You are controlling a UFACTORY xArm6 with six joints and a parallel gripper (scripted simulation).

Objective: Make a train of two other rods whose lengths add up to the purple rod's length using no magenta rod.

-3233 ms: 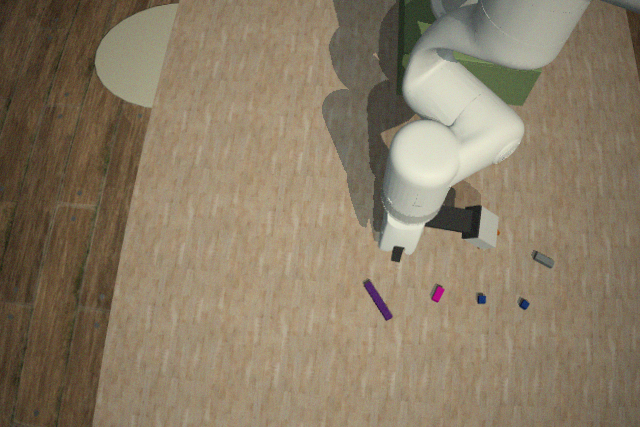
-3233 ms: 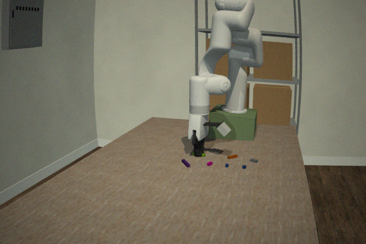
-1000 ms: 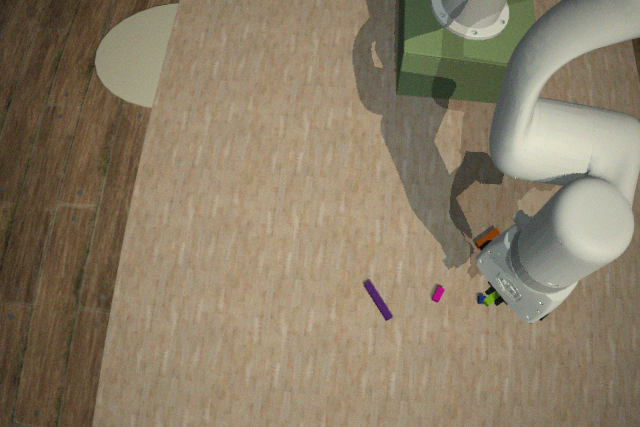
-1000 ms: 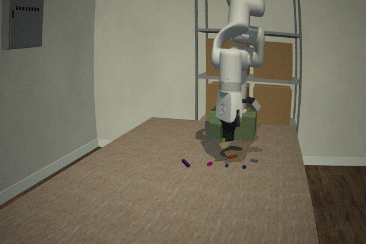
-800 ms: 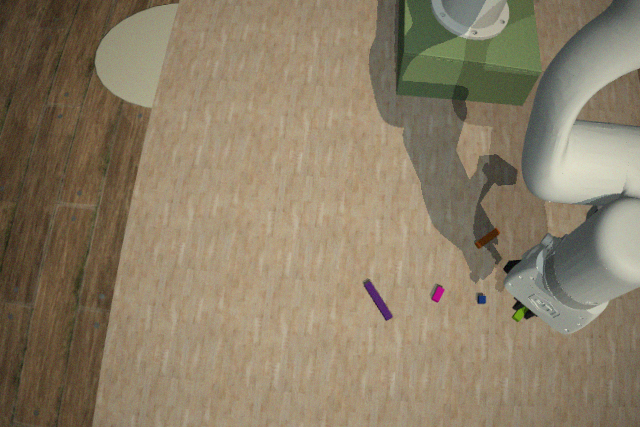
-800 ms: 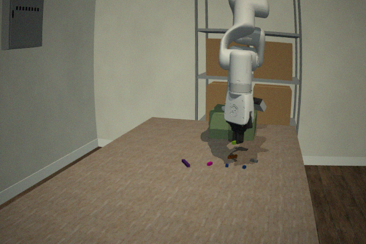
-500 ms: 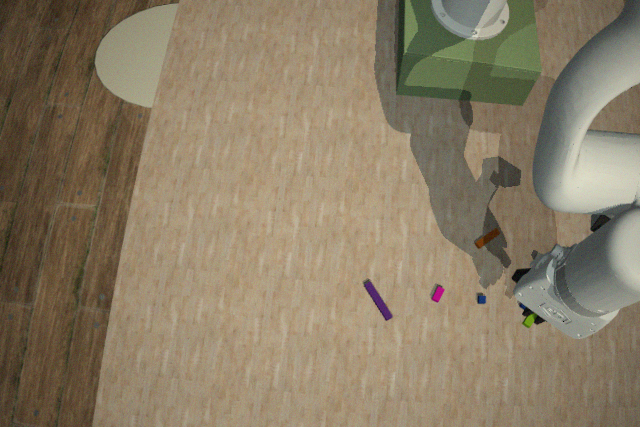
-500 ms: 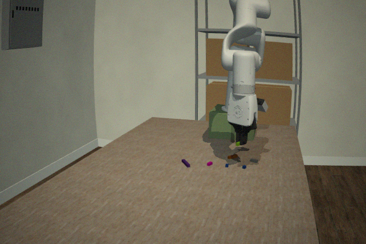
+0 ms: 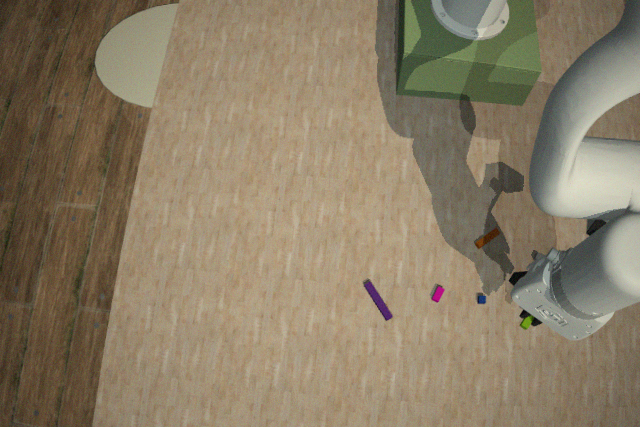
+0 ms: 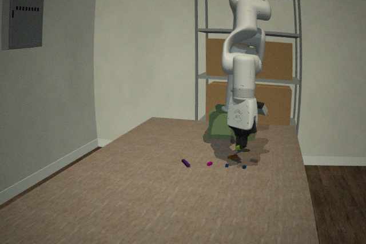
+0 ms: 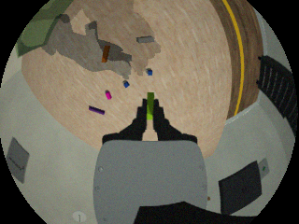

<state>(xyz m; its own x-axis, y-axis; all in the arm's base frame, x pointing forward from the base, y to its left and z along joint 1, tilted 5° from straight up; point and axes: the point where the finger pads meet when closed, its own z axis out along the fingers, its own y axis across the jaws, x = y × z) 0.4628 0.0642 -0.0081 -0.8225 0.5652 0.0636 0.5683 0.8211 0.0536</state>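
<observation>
The grey rod lies 10 cm below my hand, 9 cm behind it and 5 cm to the left of it. Round my hand: lime rod 2 cm below; magenta rod 11 cm to the right, 10 cm below, 4 cm behind; orange rod 12 cm behind, 10 cm below, 4 cm to the right.
</observation>
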